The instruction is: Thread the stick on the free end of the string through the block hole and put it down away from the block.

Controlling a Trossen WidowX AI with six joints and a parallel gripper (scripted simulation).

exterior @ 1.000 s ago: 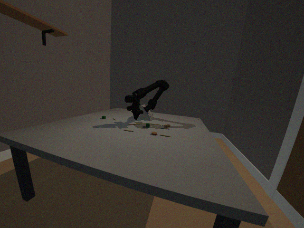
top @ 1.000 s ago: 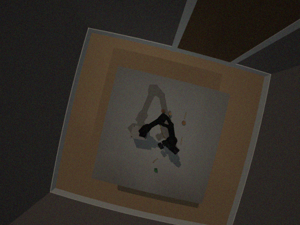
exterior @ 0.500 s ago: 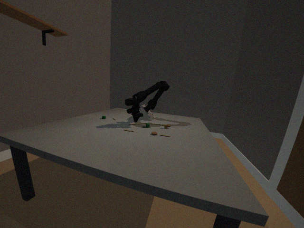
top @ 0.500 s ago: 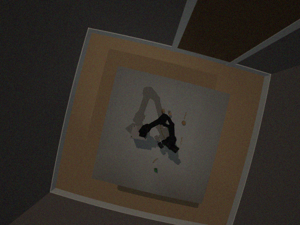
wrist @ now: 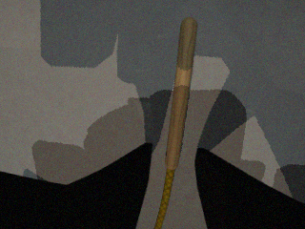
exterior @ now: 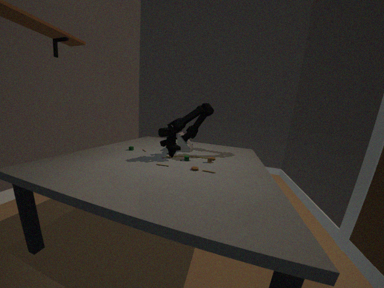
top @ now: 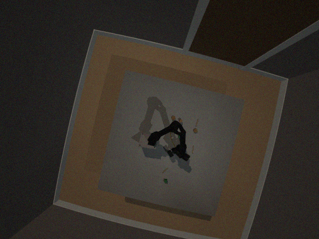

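The thin wooden stick is 1 cm ahead of my gripper tip and 1 cm to the right of it. Round my gripper tip: wooden disc 16 cm ahead, 21 cm to the left; then green cube 2 cm ahead, 12 cm to the left, 1 cm above.
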